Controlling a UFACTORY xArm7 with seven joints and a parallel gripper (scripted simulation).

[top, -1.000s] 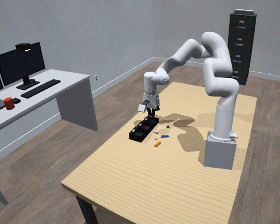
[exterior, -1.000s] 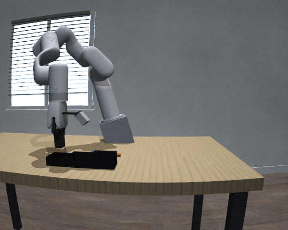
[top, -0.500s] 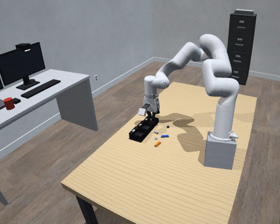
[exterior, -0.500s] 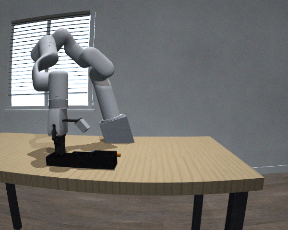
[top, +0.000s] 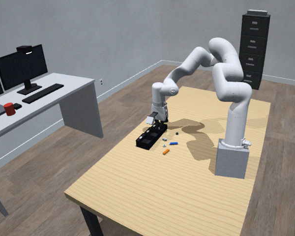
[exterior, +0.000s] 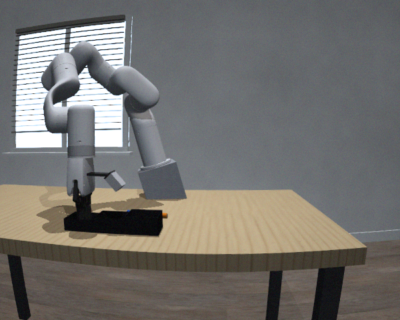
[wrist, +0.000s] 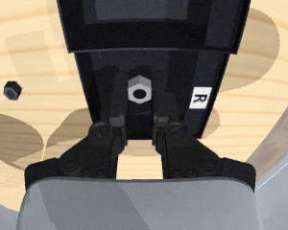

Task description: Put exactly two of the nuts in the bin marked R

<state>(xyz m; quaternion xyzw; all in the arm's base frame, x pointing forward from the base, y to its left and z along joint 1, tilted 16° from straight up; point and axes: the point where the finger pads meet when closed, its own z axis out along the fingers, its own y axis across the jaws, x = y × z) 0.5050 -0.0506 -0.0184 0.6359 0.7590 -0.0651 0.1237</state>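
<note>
Now: hand 11 cm past the small black piece, 3 cm to the left of it and 3 cm above it. The rest, counted from my hand: black bin (1 cm behind, 8 cm to the left, 1 cm below); then blue piece (15 cm behind, 7 cm to the left, 3 cm below); then orange piece (16 cm behind, 16 cm to the left, 3 cm below).
</note>
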